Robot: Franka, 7 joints.
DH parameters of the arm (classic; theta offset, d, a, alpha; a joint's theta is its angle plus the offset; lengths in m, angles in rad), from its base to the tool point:
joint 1: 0 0.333 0 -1.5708
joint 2: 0 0 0 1.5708
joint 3: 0 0.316 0.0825 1.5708
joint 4: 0 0 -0.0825 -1.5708
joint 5: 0 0.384 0 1.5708
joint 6: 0 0 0.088 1.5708
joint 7: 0 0.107 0 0
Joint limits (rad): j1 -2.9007..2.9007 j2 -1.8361..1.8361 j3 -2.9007..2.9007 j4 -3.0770..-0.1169 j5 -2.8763..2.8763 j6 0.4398..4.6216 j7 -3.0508..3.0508
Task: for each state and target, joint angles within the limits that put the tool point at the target. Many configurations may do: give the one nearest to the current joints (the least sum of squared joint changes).
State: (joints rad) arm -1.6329 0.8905 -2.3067 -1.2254 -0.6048 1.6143 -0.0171
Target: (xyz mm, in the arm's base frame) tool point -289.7 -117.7 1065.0
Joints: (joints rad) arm -1.6785 0.7179 -2.4040 -0.8970 -0.6653 1.8996 -0.0171
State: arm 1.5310 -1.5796 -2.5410 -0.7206 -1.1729 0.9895 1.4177
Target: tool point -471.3 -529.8 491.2
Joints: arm 0.9296 -1.0630 -2.7546 -0.3404 -1.3079 0.8885 1.4177
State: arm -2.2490 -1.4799 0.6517 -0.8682 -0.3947 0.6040 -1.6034
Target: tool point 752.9 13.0 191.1
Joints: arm -2.6626 -1.8361 1.4919 -0.5147 -0.1088 1.3723 -1.6034
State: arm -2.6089 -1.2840 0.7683 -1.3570 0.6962 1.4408 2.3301
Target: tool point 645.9 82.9 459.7
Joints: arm -2.2016 -1.6920 1.0321 -1.2727 0.7408 1.2250 2.3301
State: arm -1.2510 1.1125 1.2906 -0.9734 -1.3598 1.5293 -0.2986
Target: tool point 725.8 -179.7 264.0
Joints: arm -0.8855 1.2925 1.3018 -1.1614 -1.3295 1.5773 -0.2986
